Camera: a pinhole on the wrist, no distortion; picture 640 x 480 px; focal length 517.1 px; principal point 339.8 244.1 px. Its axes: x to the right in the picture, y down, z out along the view. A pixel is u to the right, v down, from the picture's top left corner.
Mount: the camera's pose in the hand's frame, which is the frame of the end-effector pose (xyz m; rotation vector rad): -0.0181 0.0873 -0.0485 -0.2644 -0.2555 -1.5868
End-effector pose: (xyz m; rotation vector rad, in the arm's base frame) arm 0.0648 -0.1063 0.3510 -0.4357 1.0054 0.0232
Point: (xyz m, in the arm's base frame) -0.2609 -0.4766 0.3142
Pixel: behind the camera
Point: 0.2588 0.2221 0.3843
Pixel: 283 288
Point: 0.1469 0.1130 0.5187
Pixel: 447 21
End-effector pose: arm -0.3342 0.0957 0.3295 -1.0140 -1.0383 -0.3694
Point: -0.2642 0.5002 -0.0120
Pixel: 48 22
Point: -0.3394 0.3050 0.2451
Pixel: 368 201
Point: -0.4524 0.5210 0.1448
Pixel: 347 109
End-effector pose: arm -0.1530 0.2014 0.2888 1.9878 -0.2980 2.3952
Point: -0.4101 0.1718 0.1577
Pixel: behind the camera
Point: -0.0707 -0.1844 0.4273
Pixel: outside the picture
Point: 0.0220 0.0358 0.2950
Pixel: 404 259
